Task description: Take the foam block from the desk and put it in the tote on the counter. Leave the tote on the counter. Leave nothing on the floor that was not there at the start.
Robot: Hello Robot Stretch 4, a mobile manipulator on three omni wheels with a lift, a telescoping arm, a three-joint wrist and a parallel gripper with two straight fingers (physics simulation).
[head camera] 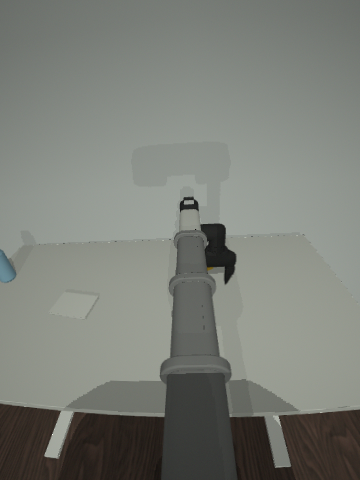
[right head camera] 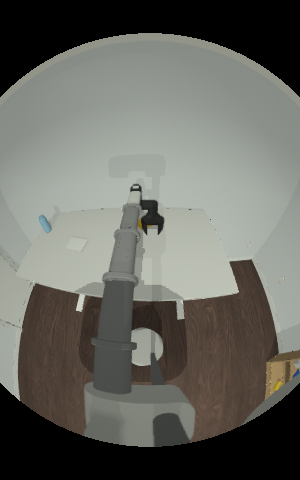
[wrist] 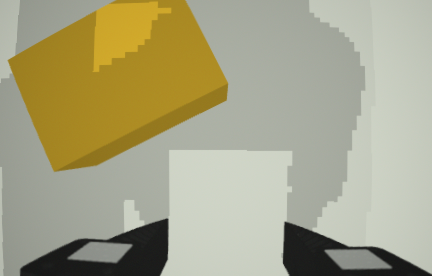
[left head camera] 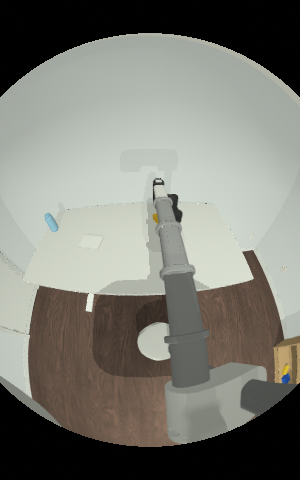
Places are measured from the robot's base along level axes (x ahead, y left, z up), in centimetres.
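Where they show: gripper, fingertip midpoint: (head camera: 215, 282) (right head camera: 151, 233) (wrist: 225, 241); robot's base, link origin: (right head camera: 142, 345) (left head camera: 157, 340).
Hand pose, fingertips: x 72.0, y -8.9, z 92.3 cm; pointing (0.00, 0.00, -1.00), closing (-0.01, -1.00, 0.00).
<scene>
Things, the pixels of their top centre, and the offset from my fingertips. "spot": a spot on its surface instead. Level surfaces: height alone.
- yellow foam block, top centre: (wrist: 111, 70) (head camera: 199, 259) (left head camera: 160, 214) dy +5.4, dx +9.1, dz +4.5 cm
- white desk, surface height: dz +0.0 cm
- blue bottle, top centre: (left head camera: 46, 214) (right head camera: 40, 215) dy +91.8, dx +5.8, dz +16.5 cm
- flat white square, surface spot: (head camera: 75, 304) (left head camera: 90, 241) (right head camera: 76, 243) spot: dy +51.7, dx -10.2, dz +1.0 cm
The yellow foam block (head camera: 210, 269) (left head camera: 156, 218) (right head camera: 141, 224) (wrist: 120, 85) lies flat on the white desk (head camera: 125, 350) (left head camera: 65, 265) (right head camera: 200, 265), towards its back edge. In the head views the arm hides part of it. In the wrist view it is turned at a slant, up and left of the fingers, and cut off by the top edge. My gripper (right head camera: 153, 232) (wrist: 225, 241) is open and empty, over the desk, with the block off to one side of the fingers and apart from them. The tote and the counter do not show in these views.
A blue bottle (head camera: 6, 267) (left head camera: 51, 223) (right head camera: 45, 224) stands at the desk's left, near a flat white square (head camera: 75, 304) (left head camera: 91, 242) (right head camera: 77, 244). A wall rises behind the desk. A round white stool (left head camera: 152, 342) (right head camera: 147, 346) stands in front. A wooden box with coloured things is at lower right.
</scene>
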